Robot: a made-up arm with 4 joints.
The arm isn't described. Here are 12 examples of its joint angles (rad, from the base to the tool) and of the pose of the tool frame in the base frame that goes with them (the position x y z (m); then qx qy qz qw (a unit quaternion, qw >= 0)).
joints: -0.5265 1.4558 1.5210 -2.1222
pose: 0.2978 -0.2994 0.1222 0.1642 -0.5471 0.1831 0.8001
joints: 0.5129 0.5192 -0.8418 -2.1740
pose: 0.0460 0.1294 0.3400 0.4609 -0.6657 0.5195 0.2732
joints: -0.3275 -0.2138 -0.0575 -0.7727
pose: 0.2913 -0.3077 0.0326 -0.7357 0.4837 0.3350 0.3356
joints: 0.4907 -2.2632 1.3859 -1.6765
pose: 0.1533 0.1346 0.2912 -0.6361 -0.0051 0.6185 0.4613
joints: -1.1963 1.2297 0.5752 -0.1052
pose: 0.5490 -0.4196 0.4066 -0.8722 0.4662 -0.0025 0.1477
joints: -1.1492 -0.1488 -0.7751 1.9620
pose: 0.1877 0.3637 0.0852 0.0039 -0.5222 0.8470 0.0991
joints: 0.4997 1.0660 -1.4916 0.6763
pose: 0.3859 -0.1978 0.2801 -0.8552 0.1803 0.3483 0.3387
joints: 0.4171 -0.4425 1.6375 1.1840
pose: -0.5395 0.3074 0.1658 0.6203 0.3913 0.5771 0.3592
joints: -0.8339 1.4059 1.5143 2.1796
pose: 0.1322 -0.5233 -0.2275 -0.1421 0.2993 0.3603 0.8720
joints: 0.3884 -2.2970 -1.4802 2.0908
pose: 0.2154 -0.4111 0.3266 0.0750 -0.8030 -0.3898 0.4445
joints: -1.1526 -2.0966 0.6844 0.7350
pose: -0.3743 -0.0955 0.1593 -0.3596 0.1377 -0.9006 0.2018
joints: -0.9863 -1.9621 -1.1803 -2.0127
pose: 0.2861 -0.3153 0.1569 -0.4776 0.5553 0.4464 0.5140
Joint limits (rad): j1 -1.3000..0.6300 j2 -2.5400..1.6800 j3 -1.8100..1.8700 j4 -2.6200..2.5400
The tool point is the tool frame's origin. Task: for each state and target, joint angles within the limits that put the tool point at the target. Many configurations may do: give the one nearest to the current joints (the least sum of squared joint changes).
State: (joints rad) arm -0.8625 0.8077 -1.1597 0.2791
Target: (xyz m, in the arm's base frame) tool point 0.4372 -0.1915 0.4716
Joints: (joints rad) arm -0.6526 1.2687 -0.6963 -0.0610
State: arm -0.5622 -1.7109 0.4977 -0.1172
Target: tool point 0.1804 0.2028 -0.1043
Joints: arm -0.5648 -1.4521 -0.1433 -0.1202
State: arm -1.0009 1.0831 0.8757 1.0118
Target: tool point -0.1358 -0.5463 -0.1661
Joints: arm -0.8132 0.7932 1.6449 1.3797
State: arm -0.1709 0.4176 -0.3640 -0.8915
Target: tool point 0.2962 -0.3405 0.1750
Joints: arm -0.3383 0.1398 -0.2399 -0.8112
